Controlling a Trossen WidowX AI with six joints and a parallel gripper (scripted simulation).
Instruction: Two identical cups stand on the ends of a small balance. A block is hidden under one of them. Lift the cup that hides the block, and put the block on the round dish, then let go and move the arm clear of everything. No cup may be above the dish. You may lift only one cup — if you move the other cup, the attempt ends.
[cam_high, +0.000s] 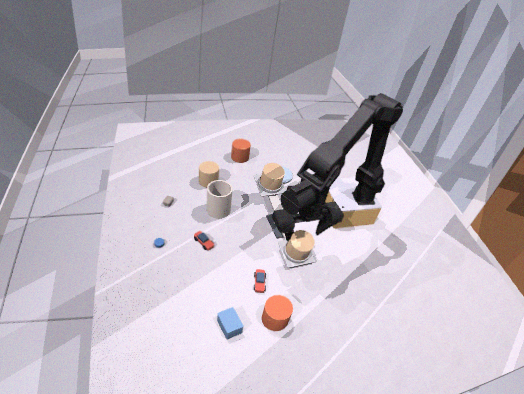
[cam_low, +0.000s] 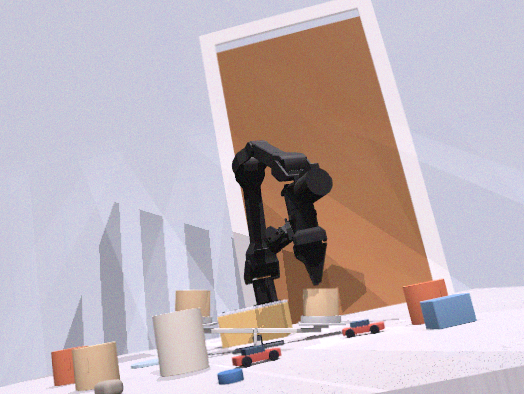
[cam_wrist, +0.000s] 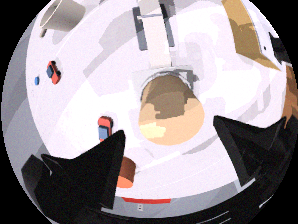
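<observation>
Now: gripper tip 60 mm above the pale grey block. Round my gripper tip: cream cup: 220 mm to the right, 210 mm ahead, 60 mm below; pale blue round dish: 390 mm to the right, 100 mm below, 40 mm behind; blue block: 220 mm ahead, 200 mm to the left, 80 mm below.
</observation>
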